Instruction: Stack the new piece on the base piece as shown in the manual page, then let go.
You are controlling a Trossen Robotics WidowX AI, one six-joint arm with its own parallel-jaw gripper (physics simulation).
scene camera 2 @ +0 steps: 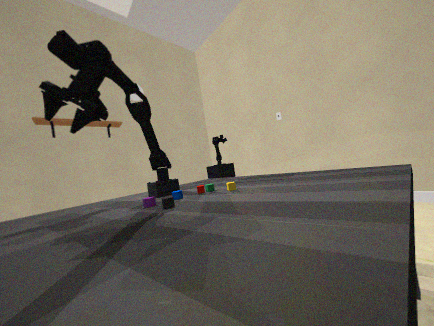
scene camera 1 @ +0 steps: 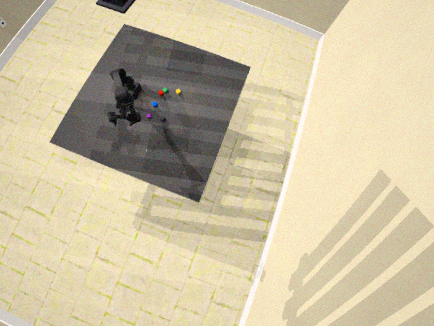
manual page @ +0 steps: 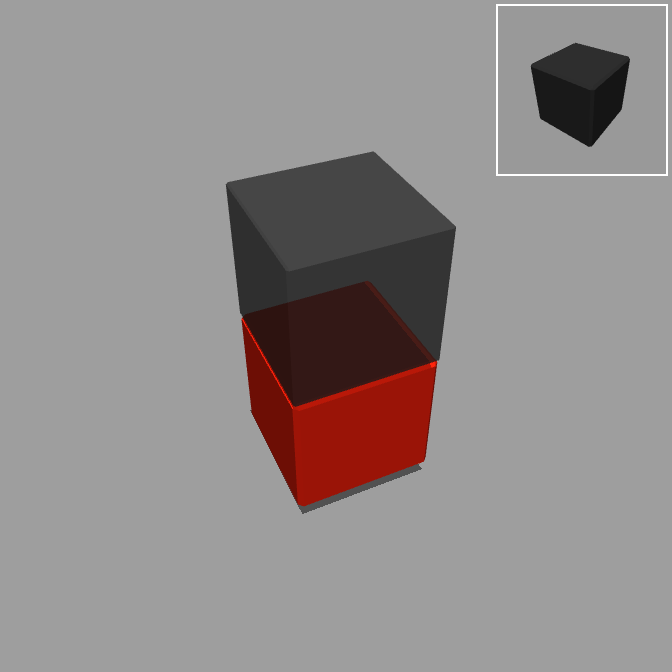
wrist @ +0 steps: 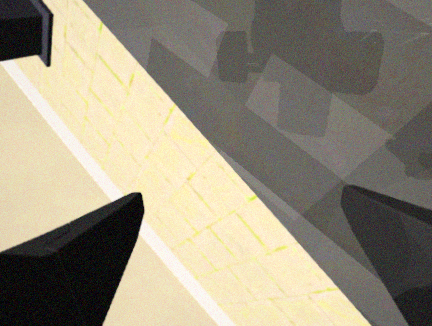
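Seen in the pictures: gripper, fingertip midpoint: (scene camera 2: 59, 126) (scene camera 1: 122, 125) (wrist: 241, 198); arm's base at its link origin: (scene camera 2: 163, 180) (scene camera 1: 130, 87).
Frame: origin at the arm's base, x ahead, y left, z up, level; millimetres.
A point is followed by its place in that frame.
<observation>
Small cubes lie apart on the dark table: purple (scene camera 1: 148, 115) @[x 231, y -149, z -43 mm] (scene camera 2: 149, 202) @[x 250, y -154, z -57 mm], black (scene camera 1: 163, 119) @[x 354, y -129, z -47 mm] (scene camera 2: 168, 203) @[x 357, y -127, z -59 mm], blue (scene camera 1: 155, 104) @[x 235, y -39, z -44 mm] (scene camera 2: 177, 195) @[x 241, y -43, z -58 mm] and yellow (scene camera 1: 178, 91) @[x 352, y 147, z -43 mm] (scene camera 2: 231, 186) @[x 360, y 142, z -58 mm]. A red cube (scene camera 1: 161, 92) @[x 228, y 80, z -43 mm] (scene camera 2: 200, 189) @[x 234, y 71, z -57 mm] and a green cube (scene camera 1: 165, 90) @[x 249, y 111, z -45 mm] (scene camera 2: 210, 187) @[x 258, y 109, z -56 mm] lie close together; whether they touch is unclear. I cannot tell which are the base and new pieces. My gripper (scene camera 1: 123, 121) @[x 236, y -362, z 213 mm] (scene camera 2: 61, 125) @[x 236, y -362, z 213 mm] (wrist: 241, 198) @[x 236, y -362, z 213 mm] is open and empty, high above the table and away from the cubes. No cube shows in the wrist view.
The dark table (scene camera 1: 175, 55) @[x 146, y 492, z -74 mm] (scene camera 2: 300, 250) @[x 778, y -146, z -74 mm] carries my arm. Another small arm on a black block (scene camera 2: 220, 170) stands behind. A wooden shelf (scene camera 2: 60, 121) is on the wall. A dark object (wrist: 20, 37) shows at the wrist view's upper left. Shadows cross the table.
</observation>
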